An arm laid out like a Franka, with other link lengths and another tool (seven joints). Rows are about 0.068 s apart.
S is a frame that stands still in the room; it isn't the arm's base.
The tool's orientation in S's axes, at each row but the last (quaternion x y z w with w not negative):
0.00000, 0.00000, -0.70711, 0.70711
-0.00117, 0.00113, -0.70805, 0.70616
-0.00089, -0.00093, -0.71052, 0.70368
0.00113, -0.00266, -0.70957, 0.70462
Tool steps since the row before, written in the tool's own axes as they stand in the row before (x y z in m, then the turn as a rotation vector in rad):
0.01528, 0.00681, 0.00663, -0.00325, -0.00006, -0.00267
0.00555, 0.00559, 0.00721, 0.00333, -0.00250, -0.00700
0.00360, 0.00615, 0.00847, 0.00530, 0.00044, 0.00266
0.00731, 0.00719, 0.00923, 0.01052, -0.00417, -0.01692
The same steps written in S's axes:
0.00681, -0.01528, 0.00663, -0.00006, 0.00325, -0.00267
0.00560, -0.00556, 0.00719, -0.00253, -0.00332, -0.00699
0.00611, -0.00364, 0.00848, 0.00039, -0.00530, 0.00267
0.00709, -0.00734, 0.00928, -0.00415, -0.01053, -0.01692

